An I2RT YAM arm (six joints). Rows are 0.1 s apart.
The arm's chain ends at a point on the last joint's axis. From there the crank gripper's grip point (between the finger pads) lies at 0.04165 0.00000 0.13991 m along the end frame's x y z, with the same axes.
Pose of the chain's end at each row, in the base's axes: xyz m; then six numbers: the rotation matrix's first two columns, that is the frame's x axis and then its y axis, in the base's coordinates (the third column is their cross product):
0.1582, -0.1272, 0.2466, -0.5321, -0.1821, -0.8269, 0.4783, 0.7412, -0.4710
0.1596, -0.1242, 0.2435, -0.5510, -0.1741, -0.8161, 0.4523, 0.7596, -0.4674
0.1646, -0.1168, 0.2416, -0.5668, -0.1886, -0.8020, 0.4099, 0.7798, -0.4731
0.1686, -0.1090, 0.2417, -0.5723, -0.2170, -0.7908, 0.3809, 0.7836, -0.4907
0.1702, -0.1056, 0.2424, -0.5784, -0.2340, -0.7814, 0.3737, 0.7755, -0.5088
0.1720, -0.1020, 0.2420, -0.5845, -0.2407, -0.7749, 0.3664, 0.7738, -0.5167
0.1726, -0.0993, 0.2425, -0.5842, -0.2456, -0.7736, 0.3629, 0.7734, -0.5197
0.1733, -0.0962, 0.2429, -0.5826, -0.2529, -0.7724, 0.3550, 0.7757, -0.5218
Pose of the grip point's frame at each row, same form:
0.2338, -0.2252, 0.1692, -0.5321, -0.1821, -0.8269, 0.4783, 0.7412, -0.4710
0.2348, -0.2191, 0.1620, -0.5510, -0.1741, -0.8161, 0.4523, 0.7596, -0.4674
0.2410, -0.2082, 0.1572, -0.5668, -0.1886, -0.8020, 0.4099, 0.7798, -0.4731
0.2464, -0.1995, 0.1576, -0.5723, -0.2170, -0.7908, 0.3809, 0.7836, -0.4907
0.2475, -0.1974, 0.1593, -0.5784, -0.2340, -0.7814, 0.3737, 0.7755, -0.5088
0.2489, -0.1940, 0.1588, -0.5845, -0.2407, -0.7749, 0.3664, 0.7738, -0.5167
0.2498, -0.1913, 0.1595, -0.5842, -0.2456, -0.7736, 0.3629, 0.7734, -0.5197
0.2513, -0.1876, 0.1601, -0.5826, -0.2529, -0.7724, 0.3550, 0.7757, -0.5218

